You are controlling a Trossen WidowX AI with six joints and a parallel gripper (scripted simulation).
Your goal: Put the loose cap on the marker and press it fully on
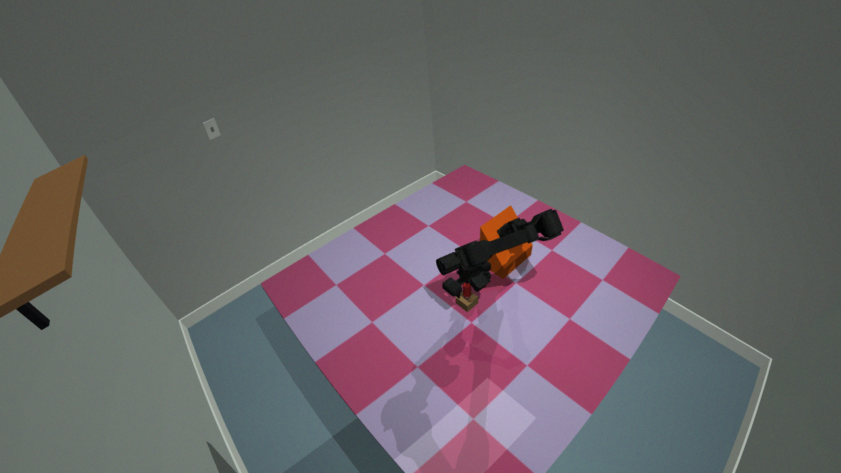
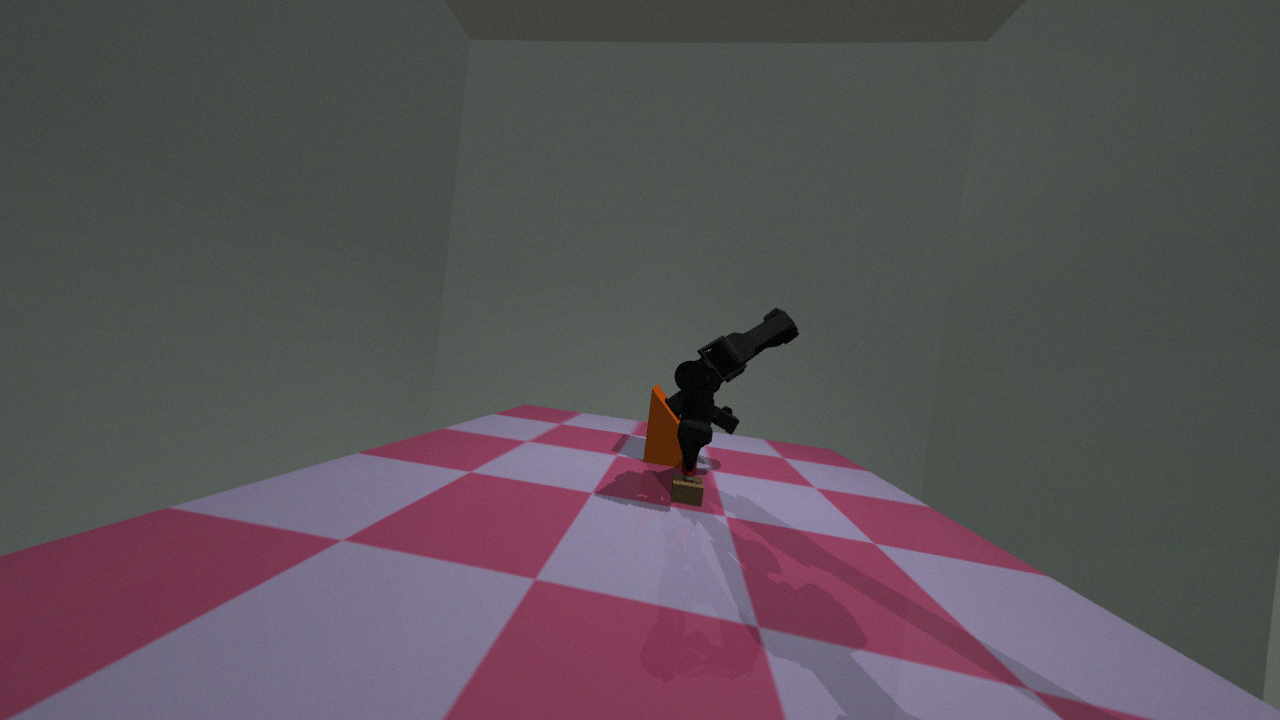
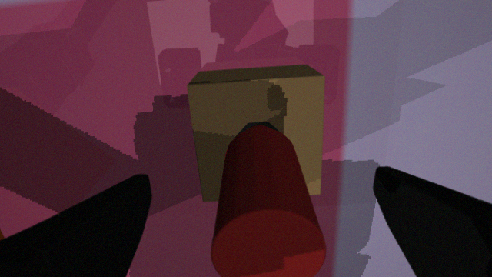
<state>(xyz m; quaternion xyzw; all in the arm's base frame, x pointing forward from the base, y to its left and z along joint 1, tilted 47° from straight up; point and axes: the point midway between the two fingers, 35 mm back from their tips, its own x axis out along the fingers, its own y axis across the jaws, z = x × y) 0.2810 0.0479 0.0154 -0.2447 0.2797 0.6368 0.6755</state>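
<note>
My gripper tip is now 10 mm below the red cap. From my gripper tip the other things lie so: holder block 50 mm below.
</note>
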